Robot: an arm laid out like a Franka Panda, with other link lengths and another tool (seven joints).
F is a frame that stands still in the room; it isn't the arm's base.
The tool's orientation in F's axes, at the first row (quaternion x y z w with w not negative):
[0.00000, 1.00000, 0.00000, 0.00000]
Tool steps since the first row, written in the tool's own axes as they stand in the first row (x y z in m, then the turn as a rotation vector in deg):
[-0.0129, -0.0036, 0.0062, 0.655, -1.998, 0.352]
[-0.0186, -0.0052, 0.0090, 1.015, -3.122, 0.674]
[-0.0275, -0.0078, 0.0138, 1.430, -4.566, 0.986]
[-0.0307, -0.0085, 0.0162, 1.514, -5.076, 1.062]
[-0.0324, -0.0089, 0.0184, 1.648, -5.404, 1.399]
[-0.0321, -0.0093, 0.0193, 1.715, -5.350, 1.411]
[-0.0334, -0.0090, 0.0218, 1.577, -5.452, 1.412]
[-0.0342, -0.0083, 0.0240, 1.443, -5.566, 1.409]
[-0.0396, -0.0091, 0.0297, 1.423, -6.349, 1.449]
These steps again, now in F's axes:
[0.0129, -0.0036, -0.0062, -0.655, -1.998, -0.352]
[0.0186, -0.0052, -0.0090, -1.015, -3.122, -0.674]
[0.0275, -0.0078, -0.0138, -1.430, -4.566, -0.986]
[0.0307, -0.0085, -0.0162, -1.514, -5.076, -1.062]
[0.0324, -0.0089, -0.0184, -1.648, -5.404, -1.399]
[0.0321, -0.0093, -0.0193, -1.715, -5.350, -1.411]
[0.0334, -0.0090, -0.0218, -1.577, -5.452, -1.412]
[0.0342, -0.0083, -0.0240, -1.443, -5.566, -1.409]
[0.0396, -0.0091, -0.0297, -1.423, -6.349, -1.449]

